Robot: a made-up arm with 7 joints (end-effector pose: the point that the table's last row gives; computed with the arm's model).
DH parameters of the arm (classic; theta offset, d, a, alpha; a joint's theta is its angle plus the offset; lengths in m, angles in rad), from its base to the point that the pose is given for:
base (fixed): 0 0 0 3.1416
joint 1: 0 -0.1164 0.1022 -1.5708
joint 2: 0 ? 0.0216 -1.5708
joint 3: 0 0.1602 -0.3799 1.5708
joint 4: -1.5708 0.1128 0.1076 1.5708
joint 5: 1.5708 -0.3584 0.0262 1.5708
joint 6: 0 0.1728 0.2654 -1.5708
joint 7: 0 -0.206 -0.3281 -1.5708
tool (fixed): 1.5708 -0.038 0 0
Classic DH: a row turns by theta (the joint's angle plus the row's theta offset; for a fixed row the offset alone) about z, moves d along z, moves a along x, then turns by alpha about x.
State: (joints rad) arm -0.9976 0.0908 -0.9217 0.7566 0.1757 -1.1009 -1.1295
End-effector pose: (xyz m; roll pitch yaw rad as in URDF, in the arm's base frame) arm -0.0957 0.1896 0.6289 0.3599 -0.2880 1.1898
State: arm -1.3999 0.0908 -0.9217 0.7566 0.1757 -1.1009 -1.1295
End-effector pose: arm -0.1623 0.1369 0.6289 0.3599 -0.2880 1.5921
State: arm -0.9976 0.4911 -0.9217 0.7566 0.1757 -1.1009 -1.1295
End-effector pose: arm -0.2043 0.0214 0.5904 0.2641 -0.6794 1.2352
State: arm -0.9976 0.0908 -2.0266 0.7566 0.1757 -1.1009 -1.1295
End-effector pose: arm -0.0874 0.1587 0.6270 0.4520 -0.2534 0.0639
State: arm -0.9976 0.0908 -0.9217 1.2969 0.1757 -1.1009 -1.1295
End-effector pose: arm -0.3397 0.1601 0.7725 -0.1824 -0.4898 1.3609
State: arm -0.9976 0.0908 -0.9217 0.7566 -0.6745 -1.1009 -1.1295
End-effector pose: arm -0.1383 0.0729 0.6698 0.4157 -0.8636 1.7911
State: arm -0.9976 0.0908 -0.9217 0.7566 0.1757 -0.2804 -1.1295
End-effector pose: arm -0.0706 0.0172 0.6727 0.7849 -0.7501 0.3888
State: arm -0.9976 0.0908 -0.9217 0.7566 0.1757 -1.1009 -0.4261
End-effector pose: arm -0.0493 0.2402 0.4120 -0.3435 -0.2880 1.1898
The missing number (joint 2, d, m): -0.1888
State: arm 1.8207 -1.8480 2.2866 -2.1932 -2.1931 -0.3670 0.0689
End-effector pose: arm -0.1828 0.3873 -0.1776 2.9039 0.0918 1.4161
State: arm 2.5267 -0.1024 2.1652 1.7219 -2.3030 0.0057 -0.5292
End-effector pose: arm -0.4501 -0.2128 0.8098 -0.6904 -1.3512 -3.1288
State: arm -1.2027 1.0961 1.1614 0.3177 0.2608 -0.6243 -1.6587
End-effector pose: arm -0.3706 -0.0292 0.5704 0.1911 0.1211 2.9621
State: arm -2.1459 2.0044 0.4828 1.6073 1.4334 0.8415 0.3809
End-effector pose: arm 0.5923 -0.1606 -0.2799 2.4884 0.9940 -0.0430
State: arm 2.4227 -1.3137 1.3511 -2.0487 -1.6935 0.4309 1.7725
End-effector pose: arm -0.4434 0.5305 0.7164 1.8177 -0.0573 1.5779
